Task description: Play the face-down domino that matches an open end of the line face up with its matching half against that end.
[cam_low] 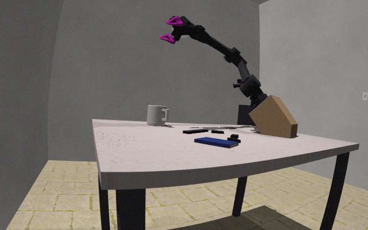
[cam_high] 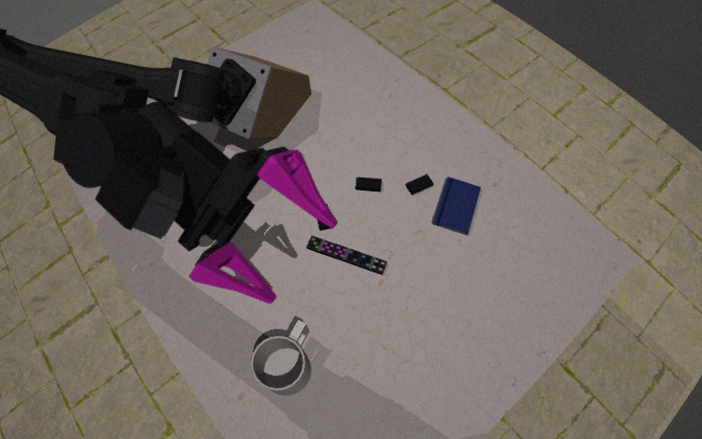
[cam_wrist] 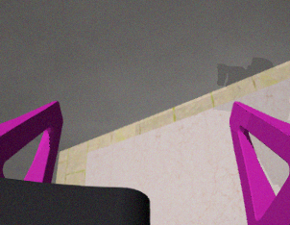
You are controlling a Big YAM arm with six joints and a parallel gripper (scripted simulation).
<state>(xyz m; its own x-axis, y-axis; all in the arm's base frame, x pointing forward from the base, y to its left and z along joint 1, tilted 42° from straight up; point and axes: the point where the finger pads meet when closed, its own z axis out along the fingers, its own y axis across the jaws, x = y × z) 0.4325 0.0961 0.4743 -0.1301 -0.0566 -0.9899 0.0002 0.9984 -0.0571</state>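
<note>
Now: hand 10 cm past the domino, 40 cm to the right of it and 47 cm above it. From my hand the other things lie so: blue book (1 cm behind, 41 cm to the left, 47 cm below); then mug (4 cm behind, 8 cm to the right, 43 cm below).
</note>
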